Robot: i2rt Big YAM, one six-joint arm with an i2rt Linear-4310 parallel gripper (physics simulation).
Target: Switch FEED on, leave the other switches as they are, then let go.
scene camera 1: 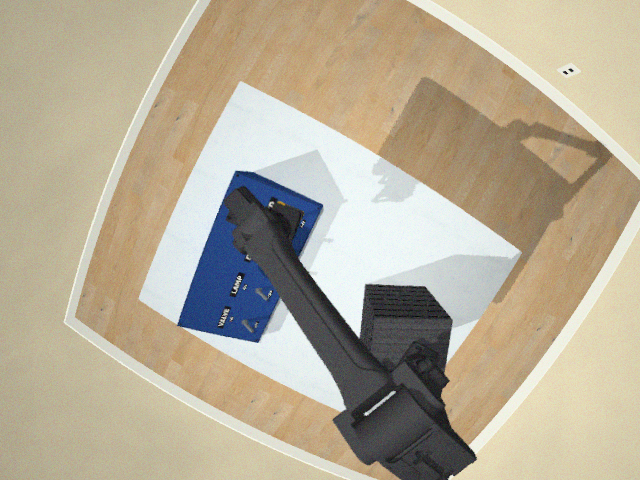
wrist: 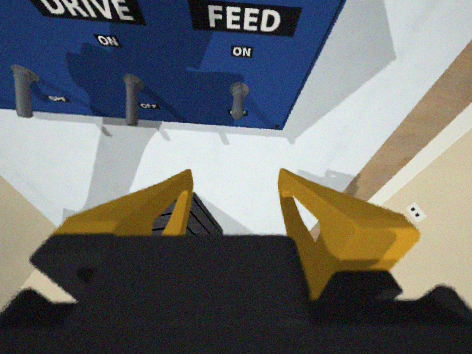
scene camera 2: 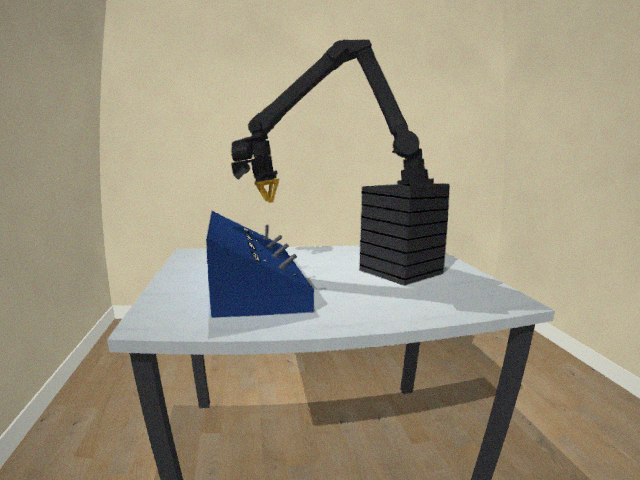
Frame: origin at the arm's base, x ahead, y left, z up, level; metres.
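Where they show: gripper, fingertip midpoint: (scene camera 1: 290, 227) (wrist: 235, 176) (scene camera 2: 269, 201); arm's base, link origin: (scene camera 1: 414, 365) (scene camera 2: 415, 184).
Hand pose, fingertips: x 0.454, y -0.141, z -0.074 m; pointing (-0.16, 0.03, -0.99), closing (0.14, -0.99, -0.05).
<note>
Each offset is from my fingertips to the top centre of the thing. Level surfaces: height alone.
The blue sloped switch panel (scene camera 1: 206, 279) (scene camera 2: 258, 294) (wrist: 165, 30) stands on the table. The grey FEED lever {dx +0.009, dy +0.003, dz -0.077 m} (scene camera 2: 266, 230) (wrist: 238, 102) stands steeper than the others in scene camera 2, tilted toward its ON side. The DRIVE lever {dx -0.013, dy +0.121, dz -0.089 m} (scene camera 2: 274, 240) (wrist: 131, 100), LAMP lever {dx -0.023, dy +0.241, dz -0.089 m} (scene camera 1: 262, 293) (scene camera 2: 280, 250) (wrist: 23, 95) and VALVE lever {dx -0.033, dy +0.361, dz -0.089 m} (scene camera 1: 248, 326) (scene camera 2: 287, 261) lean toward the low edge, at OFF. My gripper (scene camera 2: 269, 200) (wrist: 235, 176) is partly open and empty, above the FEED lever and apart from it. The arm hides the FEED and DRIVE levers in scene camera 1.
The white table {dz -0.221 m} (scene camera 1: 330, 268) (scene camera 2: 170, 330) carries the panel and a tall black ribbed pedestal (scene camera 1: 408, 335) (scene camera 2: 403, 237) under the arm's base. The other levers stand in a row beside FEED. A wall socket (scene camera 1: 568, 70) (wrist: 415, 212) is on the wall.
</note>
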